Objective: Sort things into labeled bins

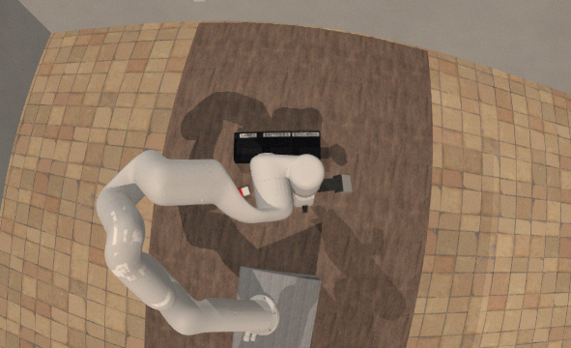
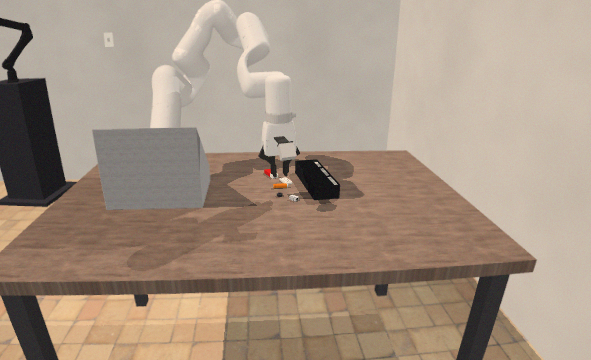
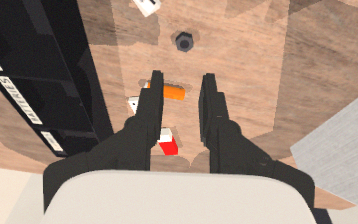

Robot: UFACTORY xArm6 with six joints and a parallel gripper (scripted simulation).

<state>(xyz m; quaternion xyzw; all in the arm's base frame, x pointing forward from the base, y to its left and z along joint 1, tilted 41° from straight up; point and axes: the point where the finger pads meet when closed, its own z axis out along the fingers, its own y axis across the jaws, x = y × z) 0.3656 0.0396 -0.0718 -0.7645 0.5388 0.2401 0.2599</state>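
My hand is 9 cm above the black nut. The rest, counted from my hand: white domino (2 cm ahead, 12 cm to the left, 9 cm below); then orange battery (7 cm to the left, 8 cm below); then eraser (4 cm behind, 18 cm to the left, 8 cm below).
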